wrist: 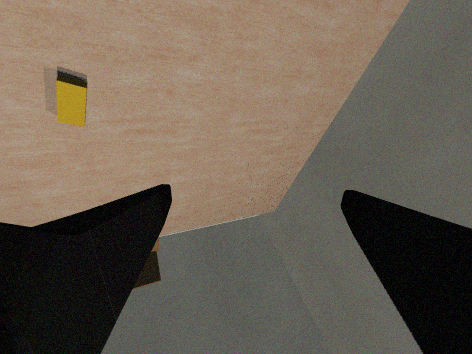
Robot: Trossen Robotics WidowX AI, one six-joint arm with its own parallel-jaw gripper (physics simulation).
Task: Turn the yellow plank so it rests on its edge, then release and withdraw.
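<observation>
The yellow plank (pixel 71 102) is small in the upper left of the wrist view, on the pale wooden table top (pixel 215 100). It shows a bright yellow face and a dark, shaded face at its upper end, with a shadow along its left side. Whether it lies flat or rests on an edge is hard to tell from this view. My gripper (pixel 256 195) is open and empty, its two black fingers wide apart in the lower part of the view. The plank is well away from the fingers, up and to the left of them.
The table's right edge runs diagonally down to a corner (pixel 274 210) seen between the fingertips. Grey floor (pixel 215 285) shows beyond the edges. Part of a brown and dark box-like object (pixel 151 270) shows beyond the table, partly hidden behind the left finger.
</observation>
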